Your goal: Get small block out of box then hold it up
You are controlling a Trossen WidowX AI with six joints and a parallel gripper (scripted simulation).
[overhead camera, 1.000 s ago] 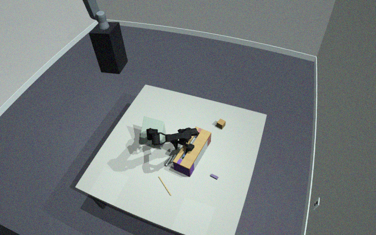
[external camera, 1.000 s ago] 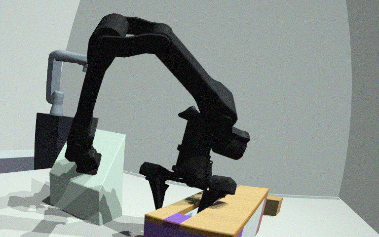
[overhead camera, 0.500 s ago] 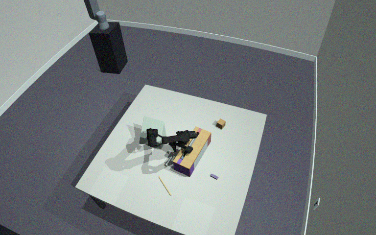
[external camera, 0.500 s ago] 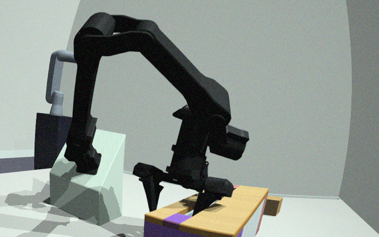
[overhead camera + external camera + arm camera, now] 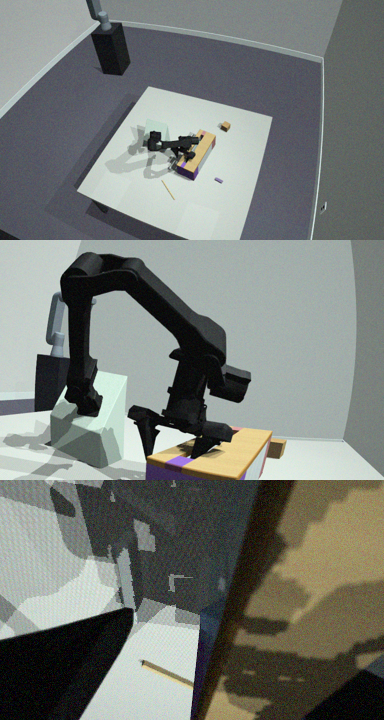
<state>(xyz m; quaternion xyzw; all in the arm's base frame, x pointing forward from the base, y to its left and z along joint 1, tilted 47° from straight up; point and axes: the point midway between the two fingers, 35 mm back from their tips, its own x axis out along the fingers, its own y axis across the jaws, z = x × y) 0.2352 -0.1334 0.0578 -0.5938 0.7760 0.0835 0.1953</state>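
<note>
Right now my gripper tip is 5 cm above the blue block and 4 cm to the left of it. Also, from my gripper tip: box: 10 cm to the left, 6 cm ahead, 3 cm below; purple piece: 31 cm ahead, 8 cm to the right, 8 cm below; thin wooden stick: 23 cm to the right, 8 cm below, 5 cm behind.
</note>
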